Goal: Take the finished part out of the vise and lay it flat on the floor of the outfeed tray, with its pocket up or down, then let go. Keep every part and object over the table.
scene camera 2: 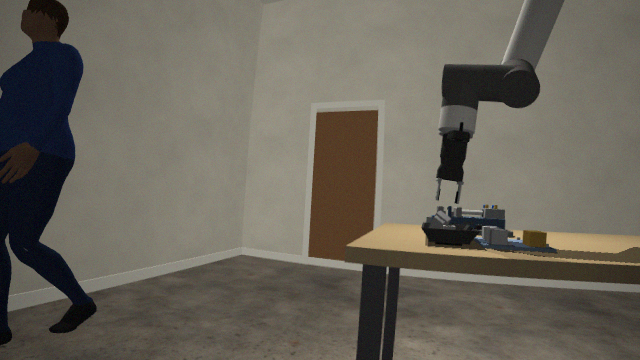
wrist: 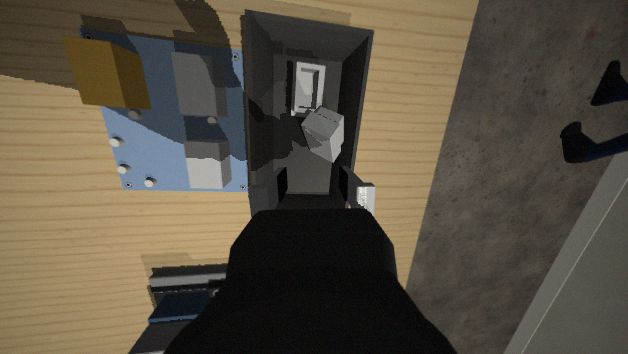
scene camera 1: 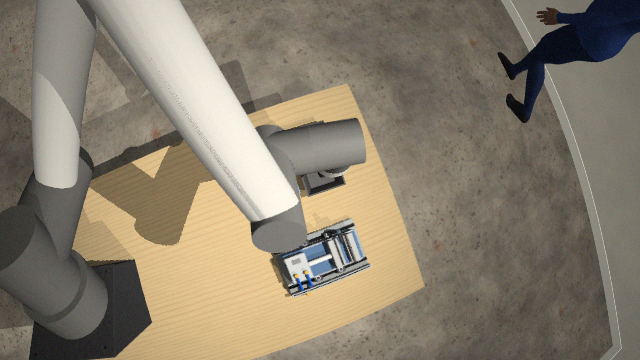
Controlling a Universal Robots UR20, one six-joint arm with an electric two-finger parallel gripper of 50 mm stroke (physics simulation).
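Frame: origin at the arm's base, x left, y back, z up, level; metres.
Seen in the pictures: gripper, fingertip midpoint: (scene camera 2: 446, 201) (wrist: 313, 177); arm's base, origin of the base link: (scene camera 1: 76, 302).
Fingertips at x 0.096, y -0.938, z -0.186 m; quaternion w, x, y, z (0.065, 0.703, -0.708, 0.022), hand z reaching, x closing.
Pixels of each thing's top centre, then the offset from my fingertips to it.
- second grey part, middle of its top: (wrist: 333, 137) (scene camera 2: 439, 210) dy -0.025, dx +0.035, dz -0.025 m
- vise, middle of its top: (scene camera 1: 326, 259) (scene camera 2: 466, 206) dy +0.122, dx -0.290, dz -0.011 m
- blue plate, middle of its top: (wrist: 178, 124) (scene camera 2: 509, 242) dy +0.167, dx +0.052, dz -0.102 m
- yellow block, middle of its top: (wrist: 95, 73) (scene camera 2: 534, 231) dy +0.211, dx +0.102, dz -0.067 m
My gripper (scene camera 2: 448, 200) (wrist: 313, 177) is open and empty, pointing down above the dark outfeed tray (scene camera 1: 325, 191) (scene camera 2: 450, 237) (wrist: 356, 80). In the wrist view one grey part (wrist: 307, 86) lies in the tray with its pocket up. A second grey part (scene camera 2: 441, 217) (wrist: 324, 131) is tilted beside it, touching or very near its end, and sticks up above the rim in scene camera 2. The vise (scene camera 1: 297, 267) (scene camera 2: 494, 214) (wrist: 185, 305) stands next to the tray; I can make out no part between its jaws. The arm partly hides the tray in scene camera 1.
A blue plate (wrist: 160, 145) beside the tray carries two grey blocks (wrist: 192, 82) (wrist: 206, 167), a yellow block (scene camera 2: 534, 238) (wrist: 97, 72) and several pegs. The table edge is on the tray's far side from the plate. A person (scene camera 1: 565, 45) (scene camera 2: 40, 125) in blue stands beyond the table.
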